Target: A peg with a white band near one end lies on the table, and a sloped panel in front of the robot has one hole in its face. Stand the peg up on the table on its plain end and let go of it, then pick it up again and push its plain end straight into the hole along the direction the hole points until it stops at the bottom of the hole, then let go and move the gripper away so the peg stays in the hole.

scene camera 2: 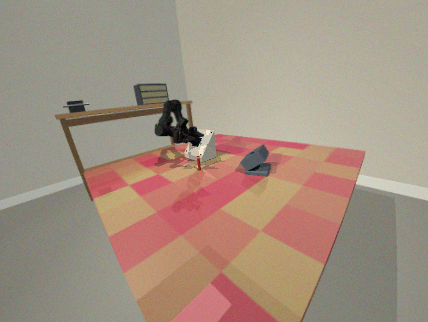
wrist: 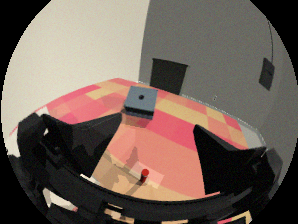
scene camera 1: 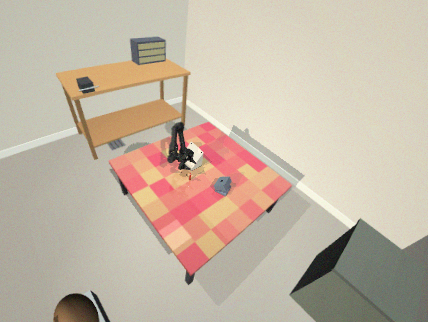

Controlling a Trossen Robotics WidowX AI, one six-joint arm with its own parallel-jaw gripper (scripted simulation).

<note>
My gripper (wrist: 158, 122) is open and holds nothing. Also in view: a grey-blue sloped panel (wrist: 146, 107).
</note>
